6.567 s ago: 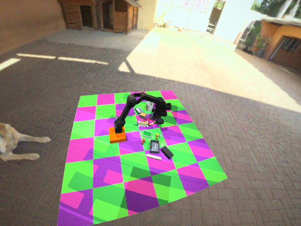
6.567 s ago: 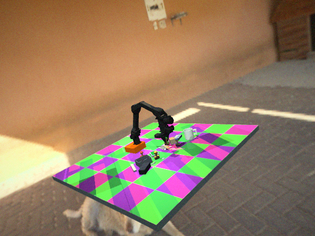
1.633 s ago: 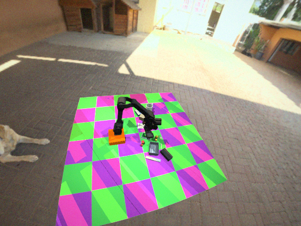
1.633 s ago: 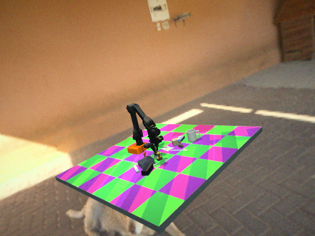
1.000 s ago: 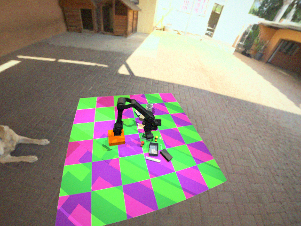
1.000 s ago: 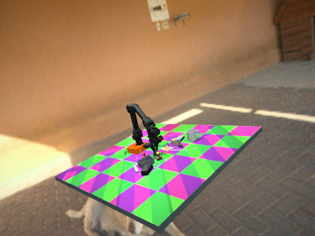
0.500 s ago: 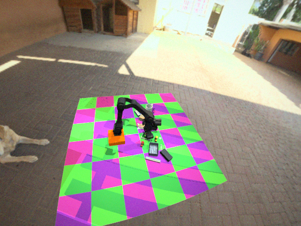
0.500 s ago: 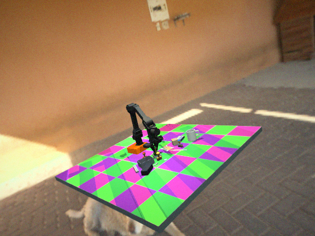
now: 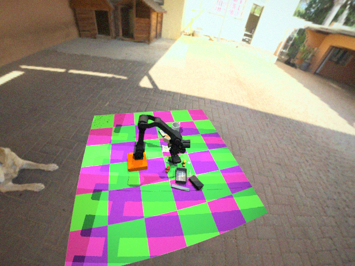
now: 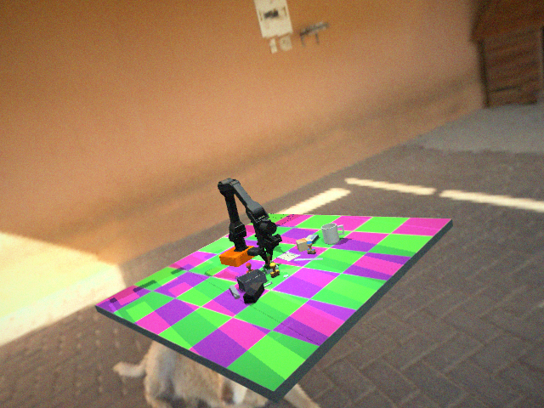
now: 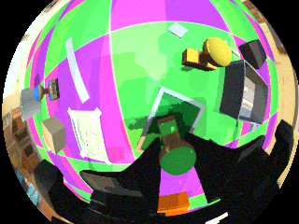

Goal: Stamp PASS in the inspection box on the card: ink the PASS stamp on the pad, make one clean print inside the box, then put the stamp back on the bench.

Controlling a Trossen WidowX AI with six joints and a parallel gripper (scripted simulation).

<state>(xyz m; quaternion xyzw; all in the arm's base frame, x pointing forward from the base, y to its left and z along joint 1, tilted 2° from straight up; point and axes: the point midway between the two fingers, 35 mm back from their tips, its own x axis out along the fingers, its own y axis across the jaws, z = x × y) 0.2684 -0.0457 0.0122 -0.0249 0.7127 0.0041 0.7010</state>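
My gripper tip is now 3 cm above the green ink pad. Also, from my gripper tip: red-knobbed stamp (6 cm behind, 8 cm to the right, 2 cm below); then green-knobbed stamp (right at my gripper tip); then yellow-knobbed stamp (8 cm ahead, 5 cm to the right, 2 cm below).
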